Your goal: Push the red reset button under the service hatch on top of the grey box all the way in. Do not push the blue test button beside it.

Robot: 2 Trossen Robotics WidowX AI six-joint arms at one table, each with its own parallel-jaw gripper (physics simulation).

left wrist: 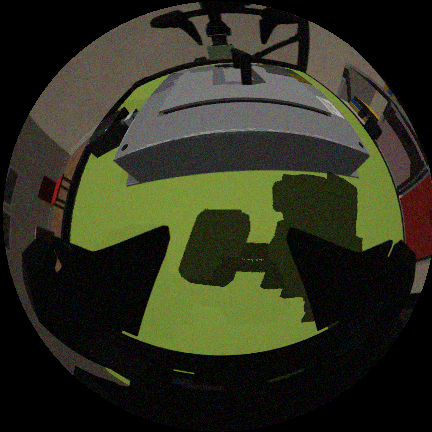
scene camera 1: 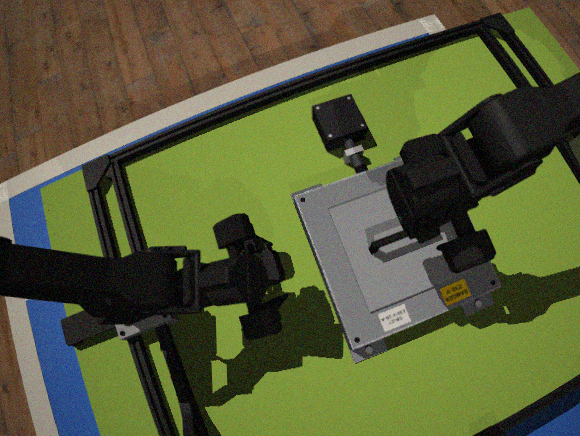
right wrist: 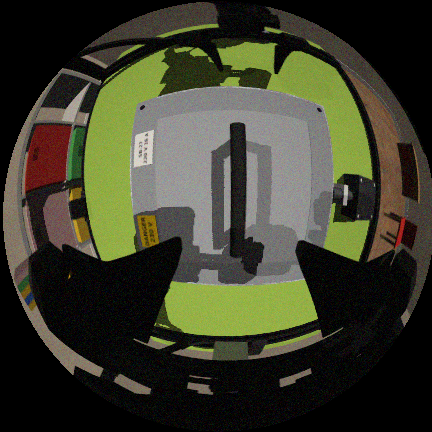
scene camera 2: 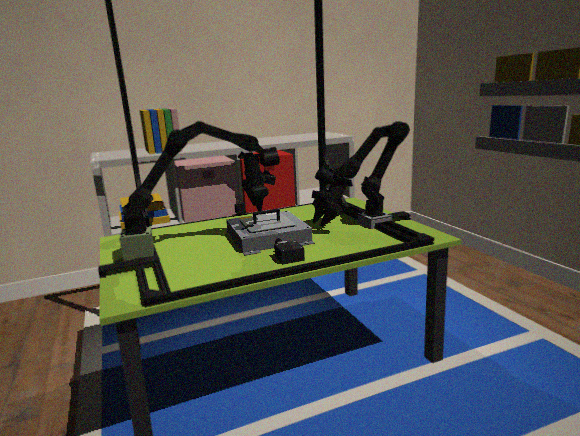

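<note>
The grey box stands on the green table. Its service hatch lies over the top, and a dark gap shows along one hatch edge in the left wrist view. A black bar handle stands on the hatch. The red reset button and blue test button do not show. My right gripper is open and empty above the handle's end. My left gripper is open and empty beside the box, above the table.
A black block with a short connector sits beside the box. A yellow danger label and a white label are on the box top. Black frame rails border the work area.
</note>
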